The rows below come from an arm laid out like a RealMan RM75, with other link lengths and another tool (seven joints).
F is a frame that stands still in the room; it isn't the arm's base.
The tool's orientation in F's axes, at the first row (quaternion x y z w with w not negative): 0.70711, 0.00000, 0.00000, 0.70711
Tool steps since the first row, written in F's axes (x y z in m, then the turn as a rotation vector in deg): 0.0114, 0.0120, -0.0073, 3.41, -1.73, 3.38; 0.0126, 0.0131, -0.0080, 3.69, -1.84, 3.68; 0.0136, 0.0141, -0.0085, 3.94, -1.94, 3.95; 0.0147, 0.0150, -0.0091, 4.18, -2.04, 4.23; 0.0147, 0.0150, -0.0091, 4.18, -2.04, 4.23; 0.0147, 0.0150, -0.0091, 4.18, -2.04, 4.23; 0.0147, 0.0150, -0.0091, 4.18, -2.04, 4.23; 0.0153, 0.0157, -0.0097, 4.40, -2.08, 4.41; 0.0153, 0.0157, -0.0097, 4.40, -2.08, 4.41; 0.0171, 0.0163, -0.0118, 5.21, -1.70, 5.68
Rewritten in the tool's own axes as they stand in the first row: 0.0114, -0.0073, -0.0120, 3.41, 3.38, 1.73; 0.0126, -0.0080, -0.0131, 3.69, 3.68, 1.84; 0.0136, -0.0085, -0.0141, 3.94, 3.95, 1.94; 0.0147, -0.0091, -0.0150, 4.18, 4.23, 2.04; 0.0147, -0.0091, -0.0150, 4.18, 4.23, 2.04; 0.0147, -0.0091, -0.0150, 4.18, 4.23, 2.04; 0.0147, -0.0091, -0.0150, 4.18, 4.23, 2.04; 0.0153, -0.0097, -0.0157, 4.40, 4.41, 2.08; 0.0153, -0.0097, -0.0157, 4.40, 4.41, 2.08; 0.0171, -0.0118, -0.0163, 5.21, 5.68, 1.70
